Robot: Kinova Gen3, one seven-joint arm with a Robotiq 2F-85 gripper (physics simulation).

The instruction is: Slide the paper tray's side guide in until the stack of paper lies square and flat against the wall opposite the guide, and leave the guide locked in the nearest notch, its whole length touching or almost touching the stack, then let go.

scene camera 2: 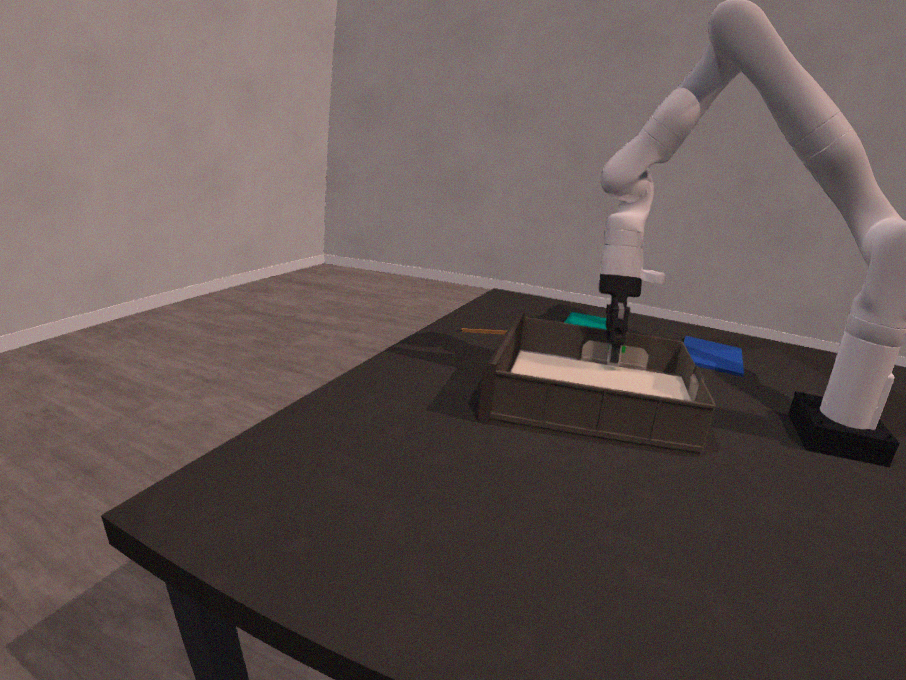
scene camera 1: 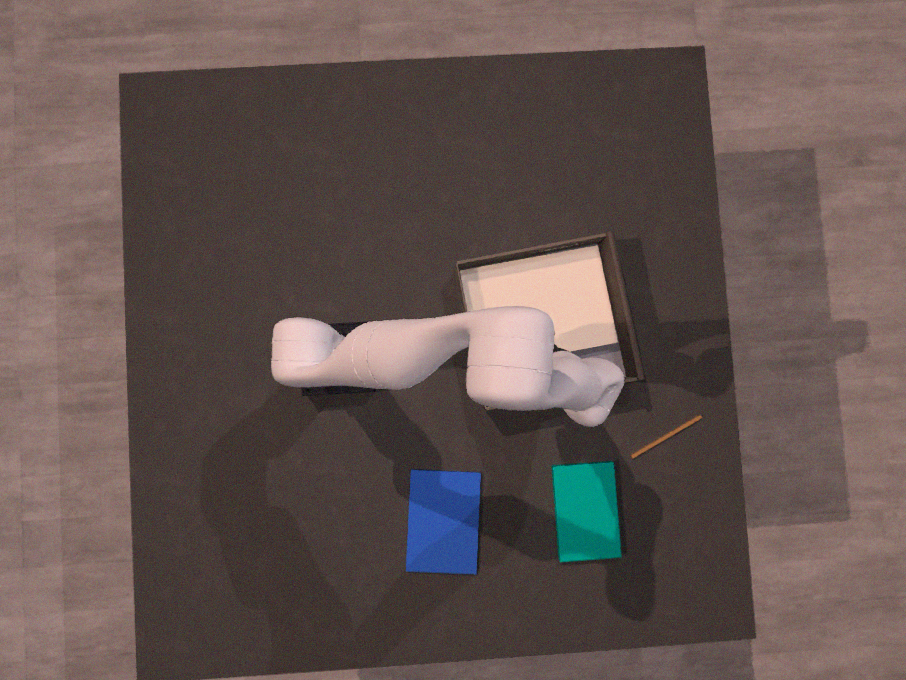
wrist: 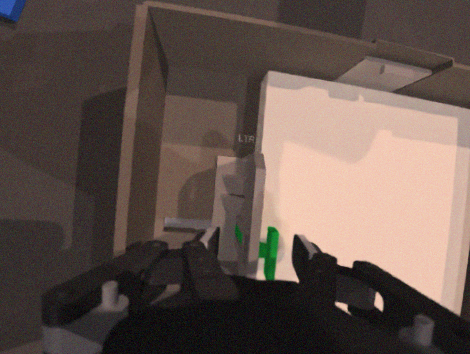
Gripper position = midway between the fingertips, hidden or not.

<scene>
I see my gripper [scene camera 2: 612, 363], a cream paper stack [scene camera 1: 569, 286], a blue pad [scene camera 1: 443, 521], a teal pad [scene camera 1: 586, 513] and a grey side guide [wrist: 240, 182].
The cream paper stack also shows in scene camera 2 [scene camera 2: 582, 372] and in the wrist view [wrist: 364, 174]. The blue pad is seen too in scene camera 2 [scene camera 2: 706, 354]. My gripper also shows in the wrist view [wrist: 255, 243]. The wrist view does not show the teal pad: it is out of frame.
</scene>
